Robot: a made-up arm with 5 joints.
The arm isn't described. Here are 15 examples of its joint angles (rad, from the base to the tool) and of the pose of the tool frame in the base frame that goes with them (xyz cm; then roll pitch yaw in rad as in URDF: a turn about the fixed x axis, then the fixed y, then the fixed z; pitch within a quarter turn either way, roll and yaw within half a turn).
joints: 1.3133 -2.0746 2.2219 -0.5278 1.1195
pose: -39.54 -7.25 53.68 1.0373 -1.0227 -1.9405
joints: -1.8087 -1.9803 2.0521 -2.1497 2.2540
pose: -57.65 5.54 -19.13 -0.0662 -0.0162 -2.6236
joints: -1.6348 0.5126 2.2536 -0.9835 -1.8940
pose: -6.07 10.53 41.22 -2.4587 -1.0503 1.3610
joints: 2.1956 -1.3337 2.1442 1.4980 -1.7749
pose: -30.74 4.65 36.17 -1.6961 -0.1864 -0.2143
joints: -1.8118 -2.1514 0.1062 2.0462 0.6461
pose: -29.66 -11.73 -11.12 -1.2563 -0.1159 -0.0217
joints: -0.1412 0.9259 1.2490 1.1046 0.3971
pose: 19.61 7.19 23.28 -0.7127 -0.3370 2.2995
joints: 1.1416 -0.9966 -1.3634 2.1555 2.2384
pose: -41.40 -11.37 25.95 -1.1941 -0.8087 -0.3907
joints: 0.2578 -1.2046 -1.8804 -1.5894 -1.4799
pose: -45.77 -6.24 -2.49 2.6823 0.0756 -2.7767
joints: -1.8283 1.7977 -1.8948 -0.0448 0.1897
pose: 30.45 -18.99 -3.11 3.0422 -0.5599 -1.4344
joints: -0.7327 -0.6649 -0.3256 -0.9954 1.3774
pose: -20.50 -27.45 22.79 1.1908 -0.5527 -1.7026
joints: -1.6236 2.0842 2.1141 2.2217 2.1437
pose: 16.92 -11.60 -33.38 1.4678 -0.1456 -2.5980
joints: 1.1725 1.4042 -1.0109 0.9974 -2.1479
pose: 12.51 -0.92 41.40 -2.1956 -0.2136 2.4961
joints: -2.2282 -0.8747 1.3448 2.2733 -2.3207
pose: -43.70 -11.33 27.53 0.0712 0.0907 -1.0531
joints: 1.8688 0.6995 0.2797 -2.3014 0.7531
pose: 23.69 10.71 2.79 -2.1542 1.0874 1.5950
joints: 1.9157 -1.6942 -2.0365 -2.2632 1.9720
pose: -57.71 -8.40 47.23 -1.9143 0.3805 -2.6075
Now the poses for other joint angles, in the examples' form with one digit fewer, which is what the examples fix.
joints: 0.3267 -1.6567 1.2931 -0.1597 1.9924
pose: -31.4 -1.9 29.4 2.173 -0.956 -1.891
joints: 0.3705 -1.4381 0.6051 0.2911 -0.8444
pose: -34.8 -0.4 33.6 -0.867 -0.241 -1.159
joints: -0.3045 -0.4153 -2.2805 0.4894 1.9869
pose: -21.2 2.9 17.3 -1.404 0.992 2.234
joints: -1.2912 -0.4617 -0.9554 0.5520 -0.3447
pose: -6.2 -11.0 32.1 -1.316 0.447 -0.727
